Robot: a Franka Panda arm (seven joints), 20 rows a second.
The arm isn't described. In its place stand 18 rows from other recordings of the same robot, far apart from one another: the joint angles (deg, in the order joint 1, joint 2, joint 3, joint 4, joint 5, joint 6, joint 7), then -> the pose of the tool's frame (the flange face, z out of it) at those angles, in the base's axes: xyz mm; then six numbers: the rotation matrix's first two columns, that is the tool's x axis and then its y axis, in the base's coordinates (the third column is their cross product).
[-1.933 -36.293 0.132 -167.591 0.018 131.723 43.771] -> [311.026 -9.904 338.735 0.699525 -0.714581 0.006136 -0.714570 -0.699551 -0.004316]
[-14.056 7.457 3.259 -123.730 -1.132 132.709 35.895] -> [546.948 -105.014 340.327 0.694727 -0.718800 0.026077 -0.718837 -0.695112 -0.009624]
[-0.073 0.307 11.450 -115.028 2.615 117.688 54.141] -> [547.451 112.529 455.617 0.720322 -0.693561 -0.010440 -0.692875 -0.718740 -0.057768]
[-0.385 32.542 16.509 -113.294 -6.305 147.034 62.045] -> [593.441 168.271 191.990 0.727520 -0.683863 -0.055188 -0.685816 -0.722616 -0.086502]
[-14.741 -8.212 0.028 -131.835 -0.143 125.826 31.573] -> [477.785 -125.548 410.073 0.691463 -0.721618 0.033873 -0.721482 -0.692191 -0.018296]
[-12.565 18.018 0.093 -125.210 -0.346 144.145 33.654] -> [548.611 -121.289 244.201 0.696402 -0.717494 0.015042 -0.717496 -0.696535 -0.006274]
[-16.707 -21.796 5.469 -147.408 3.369 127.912 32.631] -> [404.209 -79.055 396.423 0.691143 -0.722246 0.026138 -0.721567 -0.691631 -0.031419]
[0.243 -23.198 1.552 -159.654 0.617 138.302 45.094] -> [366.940 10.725 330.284 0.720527 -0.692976 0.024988 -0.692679 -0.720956 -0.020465]
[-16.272 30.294 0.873 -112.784 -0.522 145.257 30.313] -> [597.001 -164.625 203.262 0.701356 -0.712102 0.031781 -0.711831 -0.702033 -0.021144]
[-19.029 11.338 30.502 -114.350 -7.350 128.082 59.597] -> [585.234 104.645 381.901 0.711958 -0.700972 0.041885 -0.698616 -0.713078 -0.058787]
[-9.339 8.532 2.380 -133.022 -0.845 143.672 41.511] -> [519.911 -63.262 280.206 0.670770 -0.741067 0.029778 -0.740764 -0.671394 -0.022336]
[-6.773 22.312 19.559 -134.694 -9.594 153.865 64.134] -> [492.087 125.763 173.240 0.719154 -0.692197 -0.060677 -0.693763 -0.720169 -0.006989]
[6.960 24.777 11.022 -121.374 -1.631 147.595 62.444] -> [552.929 179.596 212.140 0.717565 -0.695273 -0.041181 -0.696387 -0.715180 -0.059691]
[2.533 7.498 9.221 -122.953 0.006 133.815 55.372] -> [551.284 113.601 348.460 0.722069 -0.691612 0.017012 -0.689642 -0.721528 -0.061574]
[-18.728 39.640 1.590 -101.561 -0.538 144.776 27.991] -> [634.664 -197.117 174.981 0.704337 -0.708118 0.049773 -0.707033 -0.706058 -0.039837]
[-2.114 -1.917 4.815 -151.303 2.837 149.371 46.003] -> [425.964 18.808 256.036 0.697830 -0.716070 -0.016665 -0.716263 -0.697669 -0.014983]
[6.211 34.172 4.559 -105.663 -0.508 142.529 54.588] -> [638.759 118.259 206.207 0.716142 -0.697945 -0.003491 -0.696751 -0.714606 -0.062258]
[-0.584 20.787 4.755 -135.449 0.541 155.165 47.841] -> [504.245 38.437 172.965 0.713422 -0.699779 -0.036587 -0.700456 -0.713637 -0.009102]
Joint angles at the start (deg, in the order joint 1, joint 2, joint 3, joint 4, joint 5, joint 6, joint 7): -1.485, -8.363, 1.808, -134.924, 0.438, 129.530, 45.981
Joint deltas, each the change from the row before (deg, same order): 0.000, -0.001, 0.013, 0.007, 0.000, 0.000, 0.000; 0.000, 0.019, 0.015, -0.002, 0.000, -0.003, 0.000; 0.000, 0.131, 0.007, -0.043, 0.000, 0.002, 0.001; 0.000, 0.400, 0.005, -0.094, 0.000, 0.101, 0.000; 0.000, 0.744, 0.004, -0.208, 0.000, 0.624, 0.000; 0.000, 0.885, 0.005, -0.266, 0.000, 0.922, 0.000; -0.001, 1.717, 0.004, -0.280, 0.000, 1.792, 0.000; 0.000, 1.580, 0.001, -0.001, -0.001, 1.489, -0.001; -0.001, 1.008, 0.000, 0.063, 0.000, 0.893, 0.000
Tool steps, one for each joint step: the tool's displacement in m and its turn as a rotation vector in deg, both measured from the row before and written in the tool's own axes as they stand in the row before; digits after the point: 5 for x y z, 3 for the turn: -0.00006, -0.00010, -0.00006, 0.005, 0.006, -0.013; -0.00010, -0.00009, 0.00018, -0.018, -0.016, -0.015; -0.00013, 0.00006, 0.00144, -0.122, -0.121, -0.005; -0.00006, 0.00003, 0.00397, -0.276, -0.280, -0.003; 0.00036, -0.00036, 0.00697, -0.223, -0.241, -0.001; 0.00053, -0.00053, 0.00815, -0.149, -0.175, -0.001; 0.00168, -0.00166, 0.01405, -0.116, -0.174, 0.005; 0.00208, -0.00207, 0.01132, -0.036, -0.094, 0.004; 0.00140, -0.00139, 0.00689, -0.018, -0.056, 0.006
